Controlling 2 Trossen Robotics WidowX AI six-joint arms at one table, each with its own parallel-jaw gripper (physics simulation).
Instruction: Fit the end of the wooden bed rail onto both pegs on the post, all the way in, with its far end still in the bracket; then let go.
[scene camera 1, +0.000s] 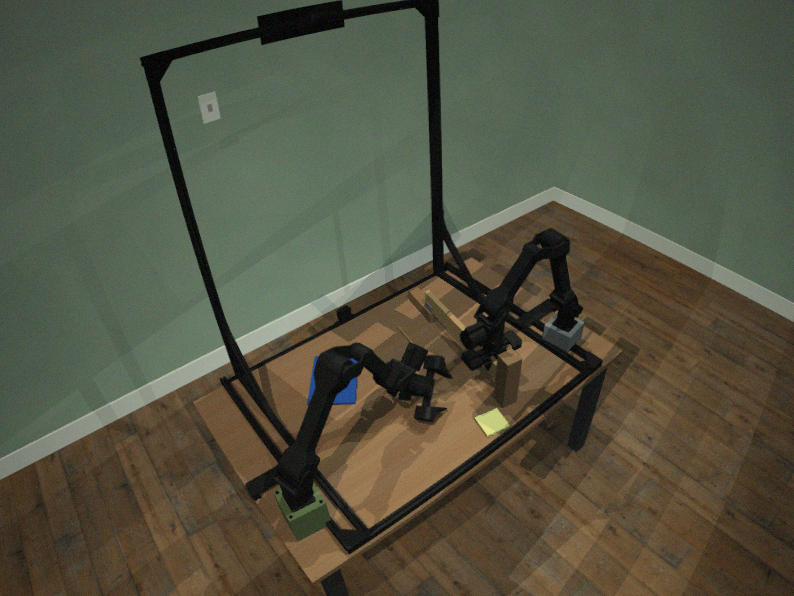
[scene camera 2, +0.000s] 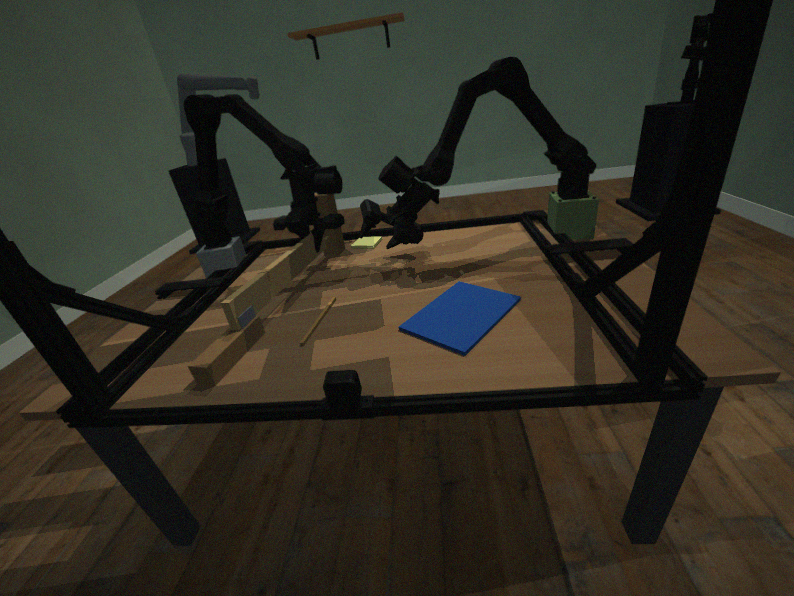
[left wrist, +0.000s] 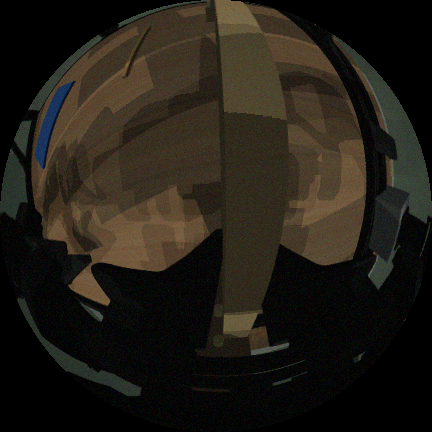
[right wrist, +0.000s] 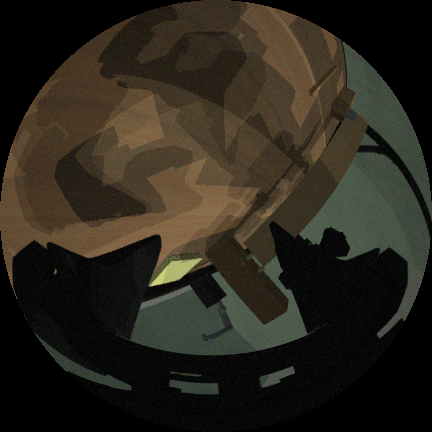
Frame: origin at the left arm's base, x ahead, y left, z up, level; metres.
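Seen in the pictures: left gripper, fingertip midpoint: (scene camera 1: 490, 368) (scene camera 2: 314, 252) (left wrist: 235, 234) (right wrist: 271, 222); right gripper, fingertip midpoint: (scene camera 1: 448, 393) (scene camera 2: 373, 242) (left wrist: 81, 253) (right wrist: 219, 243); left arm's base, origin of the base link: (scene camera 1: 564, 323) (scene camera 2: 218, 244); right arm's base, origin of the base link: (scene camera 1: 298, 497) (scene camera 2: 572, 195).
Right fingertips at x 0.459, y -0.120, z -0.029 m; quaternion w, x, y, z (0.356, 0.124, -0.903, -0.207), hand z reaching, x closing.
Pixels of each thing's top centre, then the offset from my right fingertips to it. "spot": a spot on its surface instead.
- wooden bed rail, middle of its top: (right wrist: 342, 181) (scene camera 2: 281, 255) (scene camera 1: 462, 325) dy -0.122, dx -0.217, dz +0.050 m
- upright post, surface spot: (right wrist: 247, 280) spot: dy +0.102, dx -0.104, dz +0.038 m
- upper peg, surface spot: (right wrist: 260, 268) spot: dy +0.086, dx -0.133, dz +0.037 m
- lower peg, surface spot: (right wrist: 248, 254) spot: dy +0.086, dx -0.133, dz +0.003 m
- blue-grey bracket, surface spot: (scene camera 2: 246, 315) (right wrist: 352, 114) spot: dy -0.309, dx -0.264, dz +0.005 m
- wooden block, middle of its top: (scene camera 2: 221, 327) (right wrist: 357, 111) (scene camera 1: 423, 294) dy -0.357, dx -0.294, dz +0.014 m
- thin stick, middle of its top: (right wrist: 328, 76) (scene camera 2: 319, 317) dy -0.276, dx -0.134, dz -0.045 m
- blue panel, middle of its top: (scene camera 2: 461, 311) (scene camera 1: 333, 378) dy -0.341, dx +0.155, dz -0.044 m
- yellow pad, middle of its top: (right wrist: 176, 272) (scene camera 1: 492, 421) (scene camera 2: 366, 240) dy +0.143, dx -0.025, dz -0.041 m
The wooden bed rail (scene camera 1: 445, 314) (scene camera 2: 268, 287) (left wrist: 255, 175) (right wrist: 320, 185) runs to the upright post (scene camera 1: 506, 379) (scene camera 2: 331, 242) (right wrist: 247, 280). In the right wrist view a gap shows between rail end and post, with the upper peg (right wrist: 260, 268) and lower peg (right wrist: 248, 254) visible in it. The far end lies at the blue-grey bracket (scene camera 2: 246, 315) (right wrist: 351, 115); how deep it sits is unclear. My left gripper (scene camera 1: 492, 351) (scene camera 2: 310, 229) (left wrist: 235, 234) is shut on the rail near the post. My right gripper (scene camera 1: 445, 392) (scene camera 2: 378, 237) (right wrist: 219, 243) is open and empty, away from the rail.
A wooden block (scene camera 1: 420, 304) (scene camera 2: 227, 356) lies at the bracket. A thin stick (scene camera 2: 318, 320) and a blue panel (scene camera 2: 460, 316) lie on the table. A yellow pad (scene camera 1: 492, 422) (right wrist: 176, 270) is near the post. A black frame (scene camera 1: 438, 141) borders the table.
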